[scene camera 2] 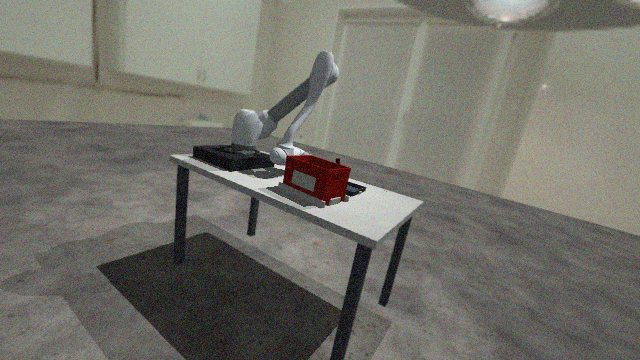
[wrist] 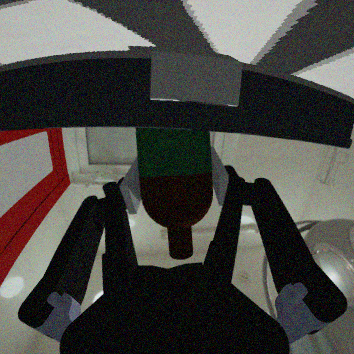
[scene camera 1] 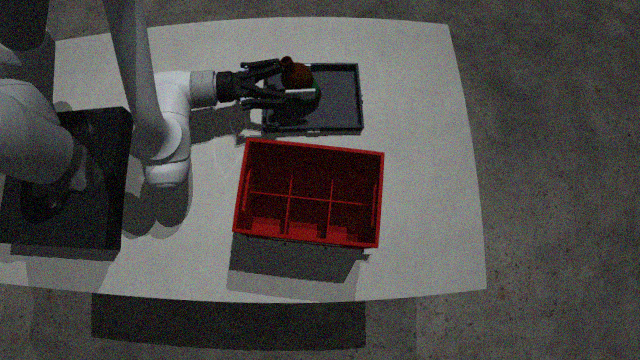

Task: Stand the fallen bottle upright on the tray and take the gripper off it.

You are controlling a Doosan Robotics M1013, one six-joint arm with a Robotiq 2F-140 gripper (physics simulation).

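Frame: origin at the arm's base, x back, y right, z up, level; millimetres.
Seen in the pictures: gripper, fingertip midpoint: point(scene camera 1: 312, 80); arm's base, link origin: point(scene camera 2: 242, 152) point(scene camera 1: 64, 160).
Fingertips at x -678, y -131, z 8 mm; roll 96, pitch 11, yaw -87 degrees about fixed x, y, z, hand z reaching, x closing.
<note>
Offsets run from my fingertips to a thing's middle. Level surfaces: height alone.
The brown bottle {dx +36, dy +0, dz +12 mm} point(scene camera 1: 298, 75) point(wrist: 176, 195) with a green band is near upright, neck up, over the left part of the dark tray point(scene camera 1: 360, 100) point(scene camera 2: 363, 189) point(wrist: 75, 95). Its neck shows above the crate in scene camera 2. My gripper point(scene camera 1: 299, 80) point(wrist: 175, 162) reaches in level from the left, shut on the bottle's body with a pad on either side. In the wrist view the tray's wall hides the bottle's lower end, so the bottle is down behind that wall. Whether its base touches the tray floor is hidden.
A red crate {dx +33, dy +291, dz +9 mm} point(scene camera 1: 381, 200) point(scene camera 2: 337, 185) point(wrist: 61, 160) with dividers stands close beside the tray, on the side nearer scene camera 2. The arm's black base block point(scene camera 1: 107, 200) point(scene camera 2: 210, 157) is at the other end of the white table {dz -78 mm} point(scene camera 1: 425, 175) point(scene camera 2: 385, 205).
</note>
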